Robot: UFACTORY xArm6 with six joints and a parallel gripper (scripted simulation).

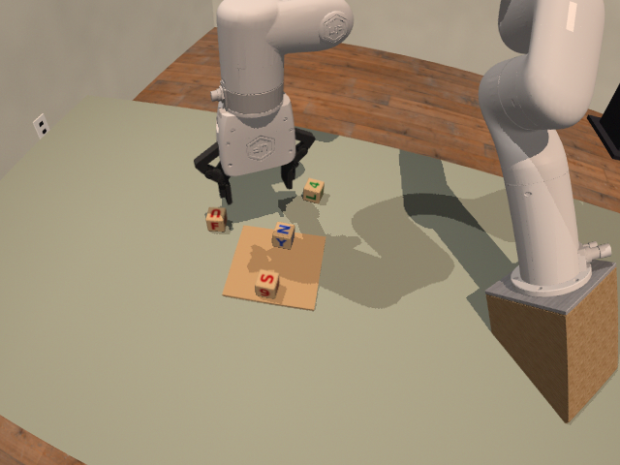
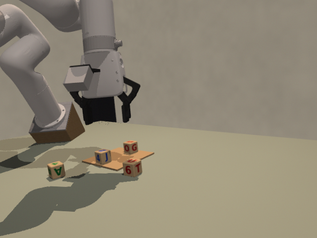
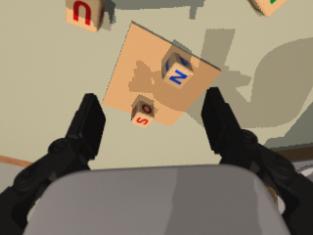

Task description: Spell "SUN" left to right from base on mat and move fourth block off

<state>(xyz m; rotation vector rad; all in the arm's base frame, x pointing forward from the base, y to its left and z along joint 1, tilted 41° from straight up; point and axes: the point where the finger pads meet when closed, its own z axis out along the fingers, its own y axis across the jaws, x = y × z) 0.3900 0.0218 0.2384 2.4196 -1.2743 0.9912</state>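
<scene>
The U block lies 100 mm below my hand, 80 mm ahead of it and 20 mm to the right of it. The rest, counted from my hand: tan mat 120 mm below, 60 mm to the left, 30 mm behind; N block 100 mm below, 40 mm behind, 10 mm to the left; S block 100 mm to the left, 100 mm below, 30 mm behind.
</scene>
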